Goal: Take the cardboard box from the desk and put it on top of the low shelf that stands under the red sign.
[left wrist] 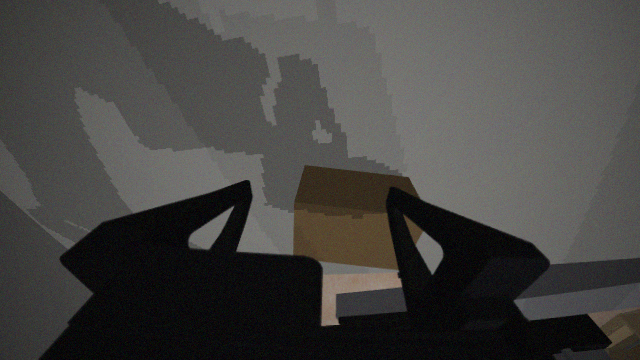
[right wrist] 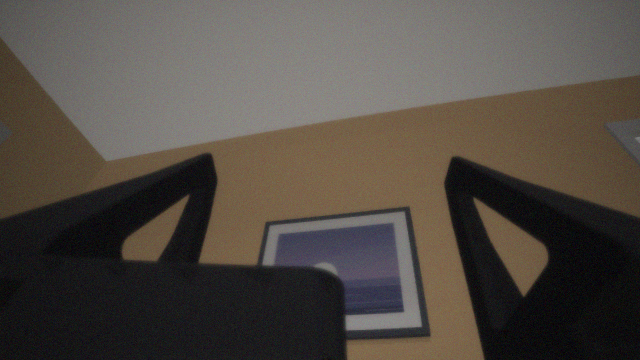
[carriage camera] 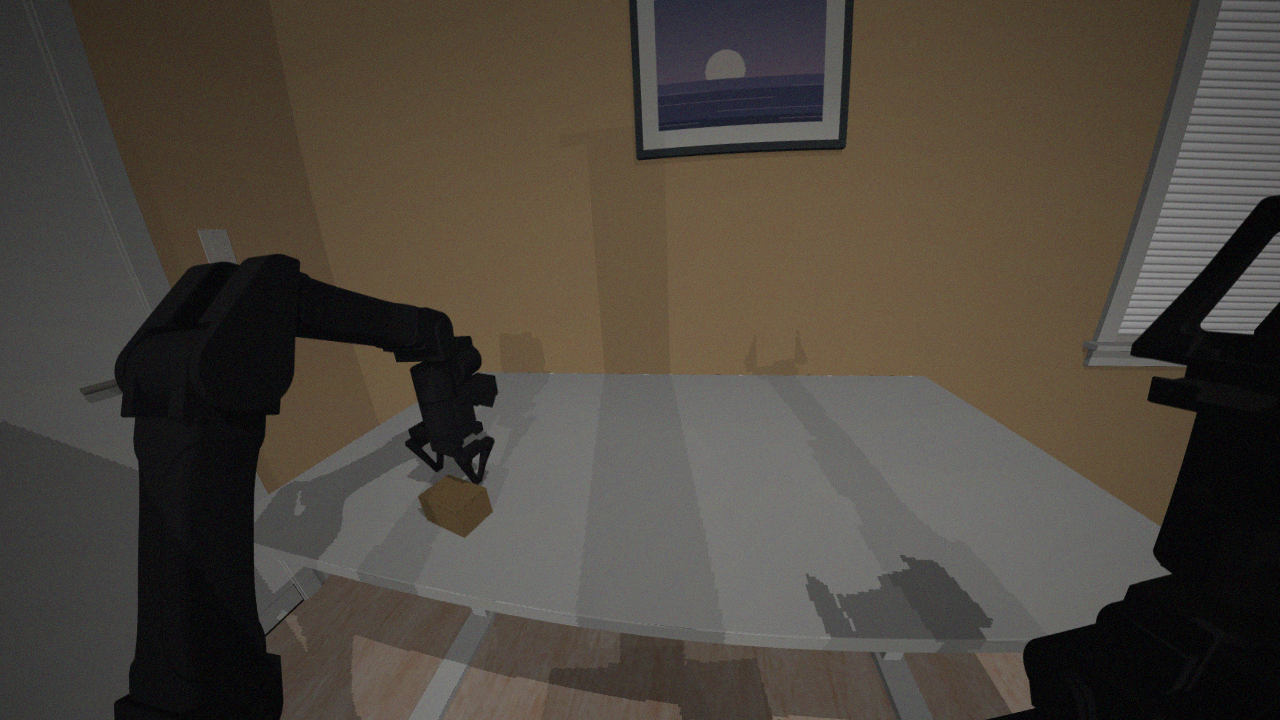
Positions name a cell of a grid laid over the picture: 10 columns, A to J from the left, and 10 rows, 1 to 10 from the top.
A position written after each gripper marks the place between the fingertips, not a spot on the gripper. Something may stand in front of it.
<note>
In view: the left gripper (carriage camera: D7), the right gripper (right wrist: F5), a brown cardboard box (carriage camera: D8), a desk (carriage camera: G8), a door (carriage camera: A4), a framed sunset picture (carriage camera: F2), a window with blinds (carriage camera: J3), a grey ceiling (right wrist: C3) and a light switch (carriage camera: B4).
The brown cardboard box is seen too in the left wrist view (left wrist: F7). The left gripper also shows in the left wrist view (left wrist: E6). The desk also shows in the left wrist view (left wrist: I4). The right wrist view does not show the brown cardboard box: it is out of frame.
</note>
